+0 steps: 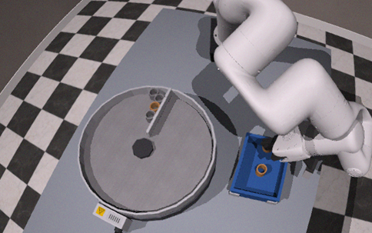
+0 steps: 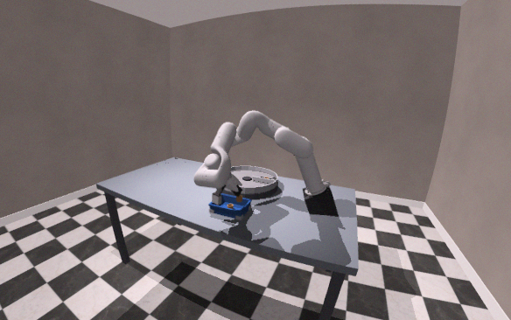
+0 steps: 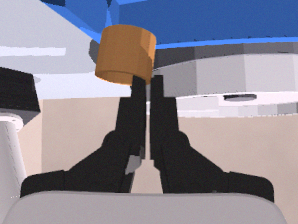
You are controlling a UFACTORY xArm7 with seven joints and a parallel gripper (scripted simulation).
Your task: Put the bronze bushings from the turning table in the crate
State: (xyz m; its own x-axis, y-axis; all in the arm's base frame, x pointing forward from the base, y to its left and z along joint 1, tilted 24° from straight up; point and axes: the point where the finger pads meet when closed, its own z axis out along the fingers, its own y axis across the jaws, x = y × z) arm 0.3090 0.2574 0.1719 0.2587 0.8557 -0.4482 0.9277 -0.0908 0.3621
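Now: hand 9 cm above the blue crate, 4 cm short of it and 1 cm to the right of it. Also, from my hand: turning table: 32 cm to the right, 16 cm ahead, 6 cm below.
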